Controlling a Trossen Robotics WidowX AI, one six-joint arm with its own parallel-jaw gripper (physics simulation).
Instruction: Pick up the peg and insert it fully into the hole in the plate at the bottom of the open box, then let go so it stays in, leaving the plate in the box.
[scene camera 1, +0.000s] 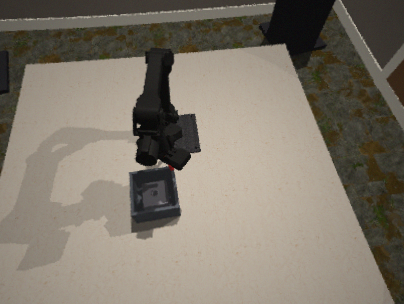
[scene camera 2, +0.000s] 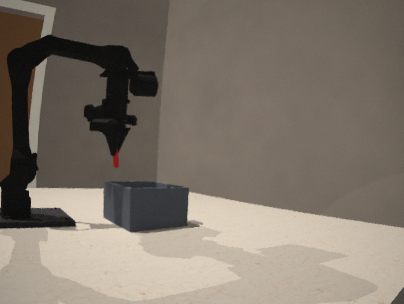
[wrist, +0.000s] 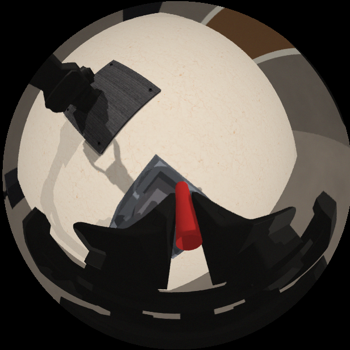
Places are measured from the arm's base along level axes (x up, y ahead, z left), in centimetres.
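Where they show: gripper, between the fingertips: (scene camera 1: 170, 163) (scene camera 2: 114, 155); arm's base, origin of its link: (scene camera 2: 14, 216).
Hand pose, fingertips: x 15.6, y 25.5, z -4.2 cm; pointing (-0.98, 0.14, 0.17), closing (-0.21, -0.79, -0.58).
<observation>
Each offset is from my fingertips to the top centre of the thing. Level surfaces: height alone.
A red peg {dz -0.4, dx +4.9, dy +0.1 cm} (scene camera 1: 171, 168) (scene camera 2: 116, 160) (wrist: 186, 215) is held between the fingertips, upright in scene camera 2, its lower end above the box's rim height. My gripper (scene camera 2: 116, 151) (wrist: 183, 197) is shut on the peg; in scene camera 1 the arm hides most of it. The open blue-grey box {dz -7.9, dx -7.0, dy +4.5 cm} (scene camera 1: 156, 216) (scene camera 2: 159, 210) (wrist: 131, 200) stands on the table, below the gripper. The grey plate {dz -7.9, dx -10.7, dy +4.5 cm} (scene camera 1: 161, 200) lies at the box's bottom with a dark hole (scene camera 1: 154, 193) near its middle, partly in shadow. In the wrist view the fingers cover part of the box.
The arm's dark base plate (scene camera 1: 190, 131) (scene camera 2: 55, 216) (wrist: 125, 97) lies on the pale table {dx -16.7 cm} (scene camera 1: 250, 200) behind the box. The box walls stand up around the plate. A black stand (scene camera 1: 300, 25) stands beyond the table's far edge.
</observation>
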